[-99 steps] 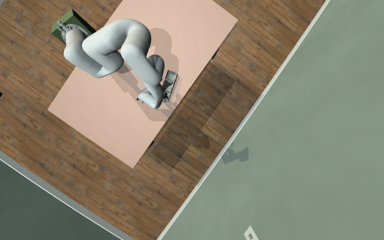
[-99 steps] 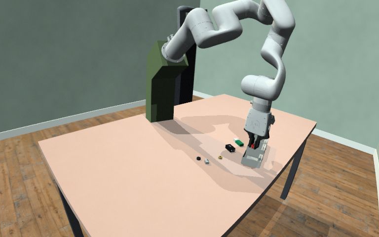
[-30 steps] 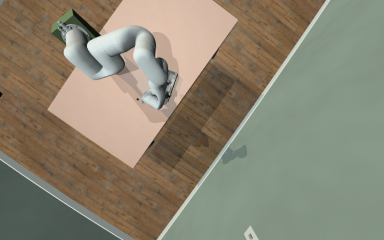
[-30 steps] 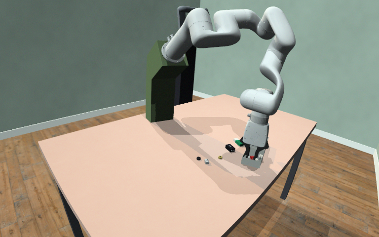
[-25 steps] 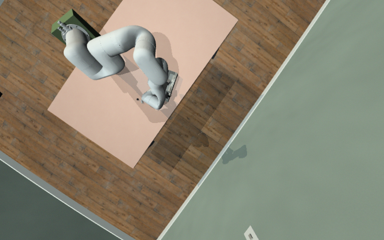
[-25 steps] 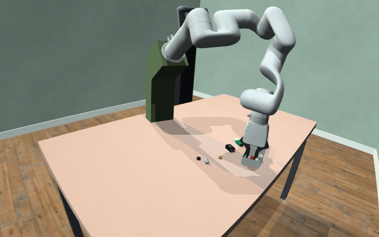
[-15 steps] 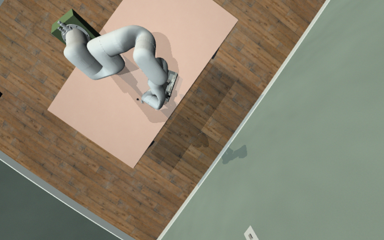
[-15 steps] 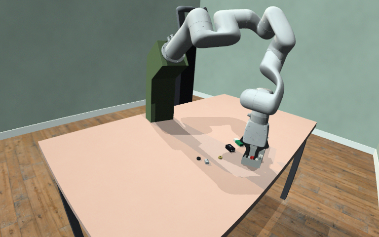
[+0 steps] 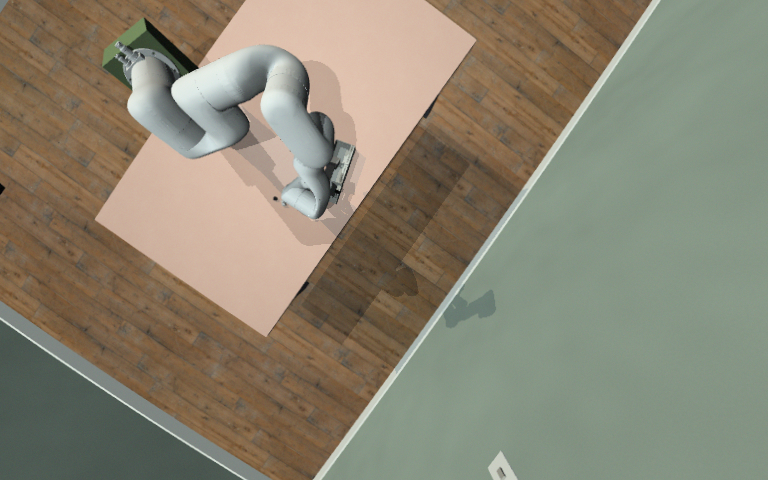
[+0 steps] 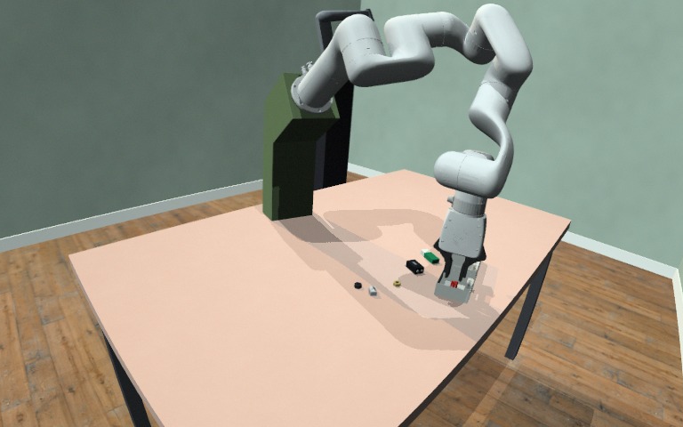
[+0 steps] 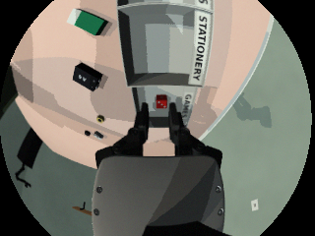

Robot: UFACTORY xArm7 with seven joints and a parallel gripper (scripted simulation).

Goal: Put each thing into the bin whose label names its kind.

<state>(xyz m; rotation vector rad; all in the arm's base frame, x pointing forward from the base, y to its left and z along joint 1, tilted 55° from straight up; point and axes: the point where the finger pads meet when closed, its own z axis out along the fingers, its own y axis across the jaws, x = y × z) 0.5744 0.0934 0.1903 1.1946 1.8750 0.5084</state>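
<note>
The red die lies 4 cm below my hand. From my hand the other things lie so: black block (11 cm behind, 5 cm below, 1 cm to the left); yellow ring (10 cm behind, 9 cm to the right, 5 cm below); three-part bin (8 cm to the left, 3 cm below, 2 cm behind).
</note>
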